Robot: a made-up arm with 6 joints.
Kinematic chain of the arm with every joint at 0, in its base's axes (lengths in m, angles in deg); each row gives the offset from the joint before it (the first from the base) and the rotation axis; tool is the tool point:
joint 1: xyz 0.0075 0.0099 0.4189 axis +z
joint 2: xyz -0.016 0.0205 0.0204 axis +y
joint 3: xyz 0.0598 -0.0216 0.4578 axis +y
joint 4: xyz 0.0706 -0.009 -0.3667 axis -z
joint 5: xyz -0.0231 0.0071 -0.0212 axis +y
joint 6: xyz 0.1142 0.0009 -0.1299 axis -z
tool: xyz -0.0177 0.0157 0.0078
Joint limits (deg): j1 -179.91..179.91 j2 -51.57..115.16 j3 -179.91..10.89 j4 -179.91..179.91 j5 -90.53..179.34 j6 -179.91..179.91
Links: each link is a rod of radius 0.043 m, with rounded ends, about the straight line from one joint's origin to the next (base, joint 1, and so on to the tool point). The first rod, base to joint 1, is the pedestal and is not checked.
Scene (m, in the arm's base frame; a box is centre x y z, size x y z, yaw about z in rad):
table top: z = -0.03
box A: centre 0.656 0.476 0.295 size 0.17 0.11 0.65 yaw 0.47
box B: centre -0.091 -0.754 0.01 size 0.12 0.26 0.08 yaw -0
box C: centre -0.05 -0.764 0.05 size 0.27 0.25 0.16 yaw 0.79
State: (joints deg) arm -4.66 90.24 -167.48 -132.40 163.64 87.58
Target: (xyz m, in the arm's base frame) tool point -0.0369 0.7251 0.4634
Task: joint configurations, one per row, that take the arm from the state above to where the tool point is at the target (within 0.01 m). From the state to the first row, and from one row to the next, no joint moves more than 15 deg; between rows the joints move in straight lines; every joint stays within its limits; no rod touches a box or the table.
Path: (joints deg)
1: 9.12 78.93 -166.43 -130.80 167.56 81.82
2: 22.91 67.61 -165.38 -129.19 171.49 76.06
3: 36.69 56.30 -164.33 -127.59 175.42 70.30
4: 50.47 44.98 -163.27 -125.99 179.34 64.54
5: 64.52 51.33 -155.80 -118.08 179.34 68.19
6: 78.57 57.68 -148.33 -110.18 179.34 71.84
7: 92.62 64.03 -140.86 -102.27 179.34 75.49
8: 106.67 70.38 -133.39 -94.37 179.34 79.14

